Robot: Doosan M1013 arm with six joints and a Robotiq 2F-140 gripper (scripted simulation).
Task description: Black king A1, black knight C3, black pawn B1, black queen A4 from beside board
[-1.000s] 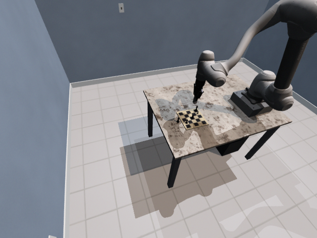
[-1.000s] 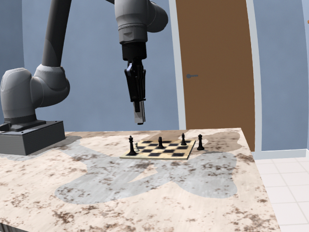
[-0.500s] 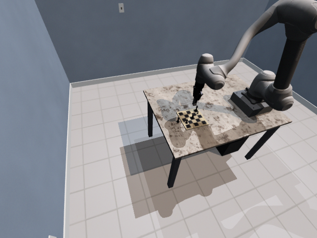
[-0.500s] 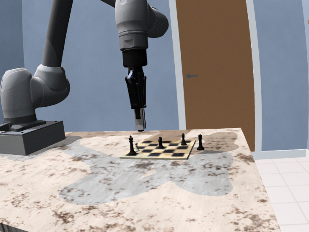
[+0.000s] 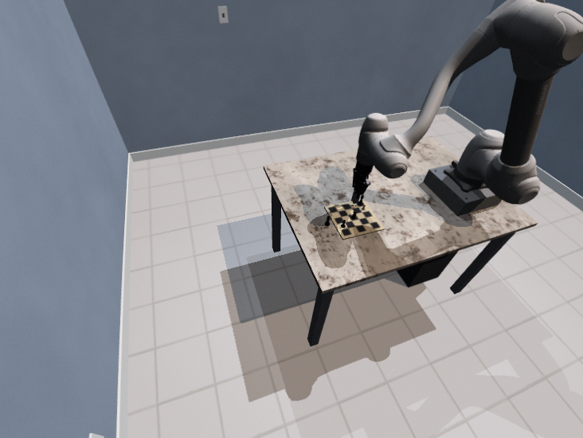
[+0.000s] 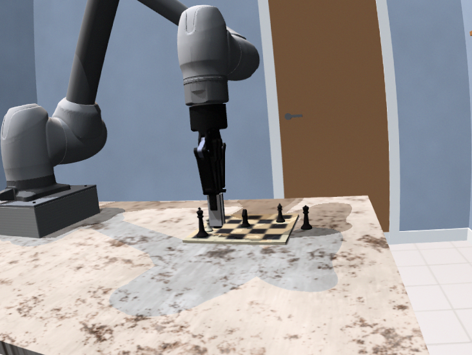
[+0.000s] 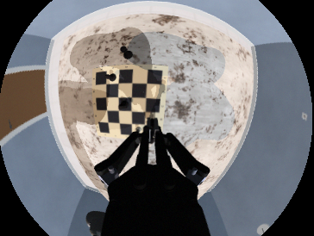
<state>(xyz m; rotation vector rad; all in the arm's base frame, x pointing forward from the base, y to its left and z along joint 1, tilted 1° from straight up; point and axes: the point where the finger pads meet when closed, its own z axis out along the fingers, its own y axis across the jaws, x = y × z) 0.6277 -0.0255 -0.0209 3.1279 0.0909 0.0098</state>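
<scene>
Now: hand 4 cm past the black king and 3 cm above it. From my hand the other things lie so: small chessboard (8 cm to the left, 6 cm below, 3 cm ahead); then white pawn (5 cm below, 4 cm to the left, 4 cm behind); then black pawn (3 cm below).
</scene>
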